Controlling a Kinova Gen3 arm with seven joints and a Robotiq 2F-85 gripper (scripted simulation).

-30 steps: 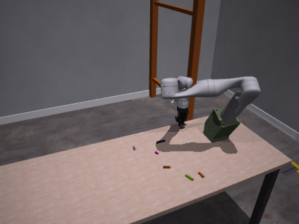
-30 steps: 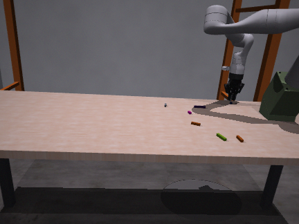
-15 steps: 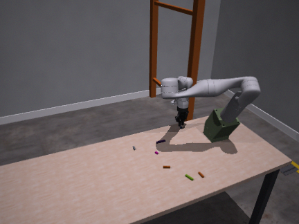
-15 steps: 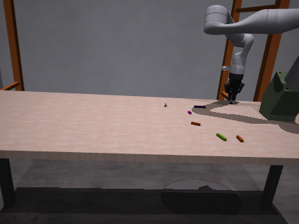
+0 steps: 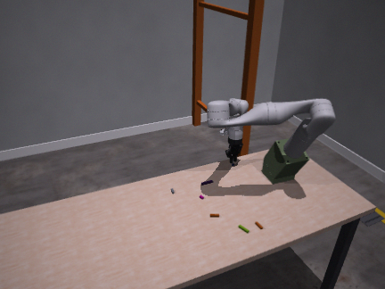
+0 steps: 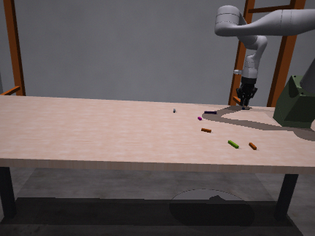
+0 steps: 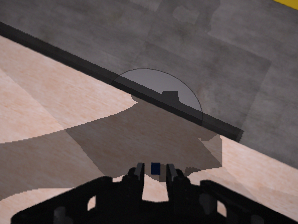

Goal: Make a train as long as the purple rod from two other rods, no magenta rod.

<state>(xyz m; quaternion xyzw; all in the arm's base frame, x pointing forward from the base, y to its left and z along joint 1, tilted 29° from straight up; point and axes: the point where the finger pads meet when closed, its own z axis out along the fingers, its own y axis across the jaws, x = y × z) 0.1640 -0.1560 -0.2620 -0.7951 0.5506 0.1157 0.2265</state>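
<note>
My gripper is now 30 mm above the blue rod. Also, from my hand: magenta rod (280 mm ahead, 180 mm to the left, 30 mm below); then purple rod (210 mm ahead, 80 mm to the left, 30 mm below); then grey rod (390 mm ahead, 70 mm to the left, 30 mm below).
</note>
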